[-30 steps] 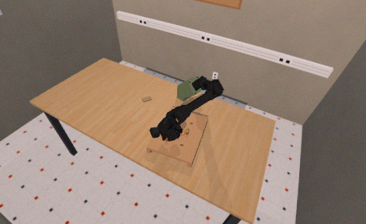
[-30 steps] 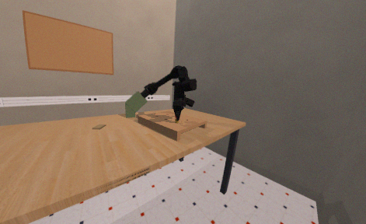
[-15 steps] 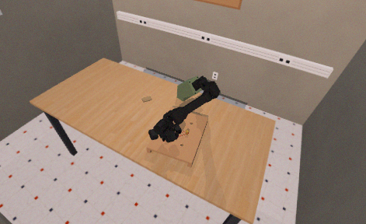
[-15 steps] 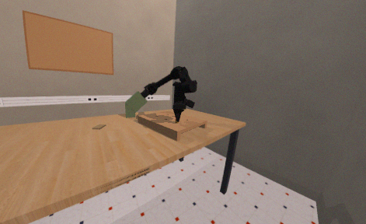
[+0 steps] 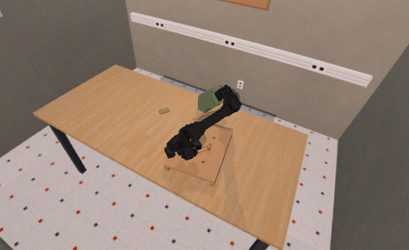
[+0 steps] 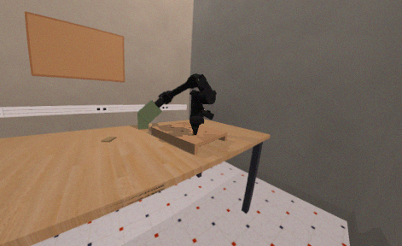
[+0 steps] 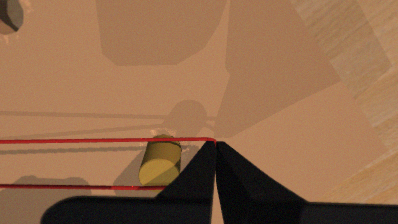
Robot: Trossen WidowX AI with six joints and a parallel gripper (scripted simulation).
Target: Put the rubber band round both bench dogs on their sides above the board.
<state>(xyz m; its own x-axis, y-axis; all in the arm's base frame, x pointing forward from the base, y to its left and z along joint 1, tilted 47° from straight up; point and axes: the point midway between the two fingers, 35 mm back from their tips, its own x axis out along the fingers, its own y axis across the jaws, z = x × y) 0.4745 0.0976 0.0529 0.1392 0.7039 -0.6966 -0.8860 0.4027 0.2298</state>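
My gripper is now 130 mm past the wooden board, 60 mm above it and 20 mm to the right of it. The rest, counted from my hand: small tan piece (410 mm to the right, 240 mm behind, 90 mm below).
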